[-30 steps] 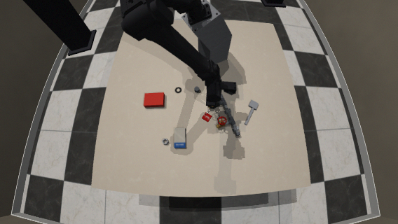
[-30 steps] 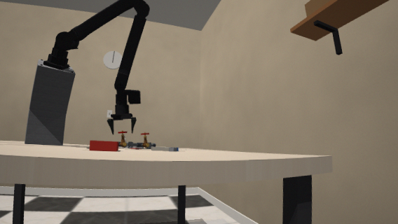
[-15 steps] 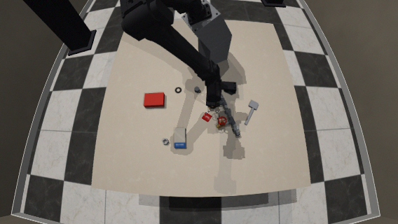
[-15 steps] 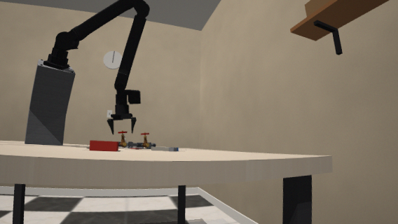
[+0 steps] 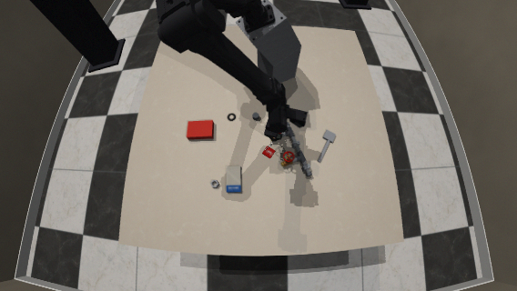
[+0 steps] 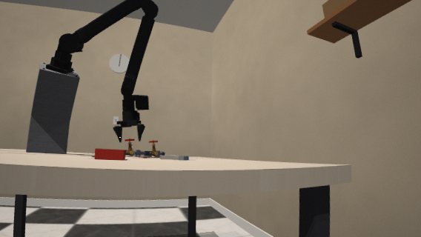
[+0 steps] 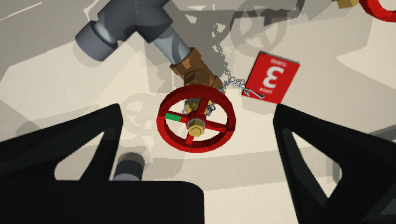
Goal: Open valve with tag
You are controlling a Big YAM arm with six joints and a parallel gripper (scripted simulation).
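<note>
Right now the red tag is 6 cm ahead of my hand, 5 cm to the right of it and 8 cm below it. The rest, counted from my hand: blue box (16 cm ahead, 21 cm to the right, 7 cm below); then red block (8 cm behind, 34 cm to the right, 7 cm below); then grey hammer-like tool (6 cm ahead, 23 cm to the left, 8 cm below).
</note>
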